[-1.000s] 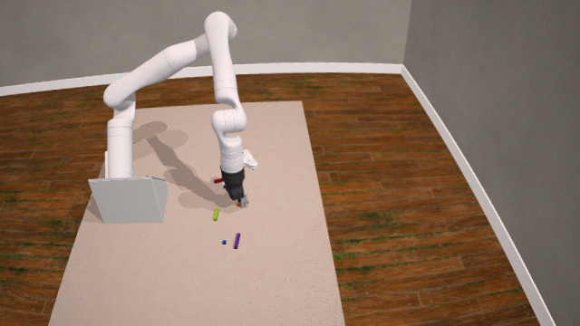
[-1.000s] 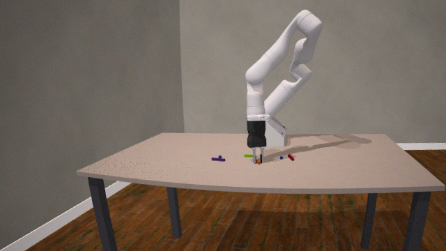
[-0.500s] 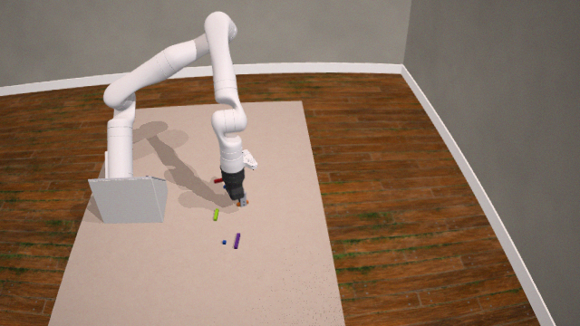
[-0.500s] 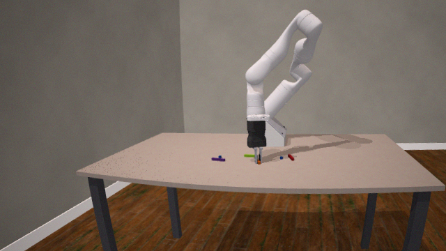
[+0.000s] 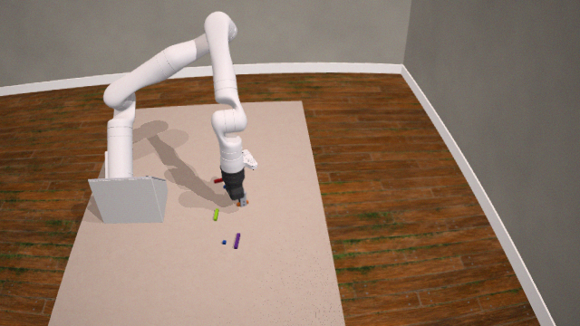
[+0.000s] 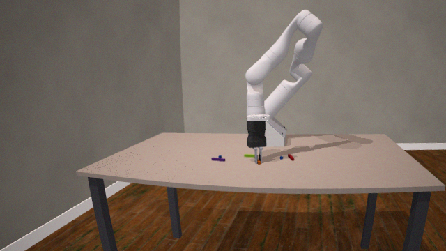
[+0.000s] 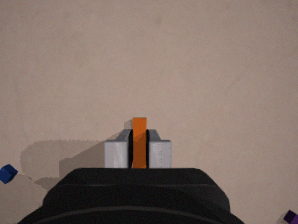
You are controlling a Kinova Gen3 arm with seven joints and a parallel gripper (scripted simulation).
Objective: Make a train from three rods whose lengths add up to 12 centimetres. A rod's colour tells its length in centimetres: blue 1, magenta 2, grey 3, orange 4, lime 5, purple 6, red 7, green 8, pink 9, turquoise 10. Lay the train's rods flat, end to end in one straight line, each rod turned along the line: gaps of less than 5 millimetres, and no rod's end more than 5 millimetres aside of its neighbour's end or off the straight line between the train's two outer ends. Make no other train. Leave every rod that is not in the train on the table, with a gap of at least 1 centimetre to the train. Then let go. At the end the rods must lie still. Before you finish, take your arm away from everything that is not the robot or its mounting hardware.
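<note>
My hand is 17 cm to the left of the purple rod and 1 cm above it. Round my hand: orange rod: 1 cm below; then lime rod: 9 cm behind, 6 cm to the right, 1 cm below; then red rod: 8 cm behind, 12 cm to the left, 1 cm below.
</note>
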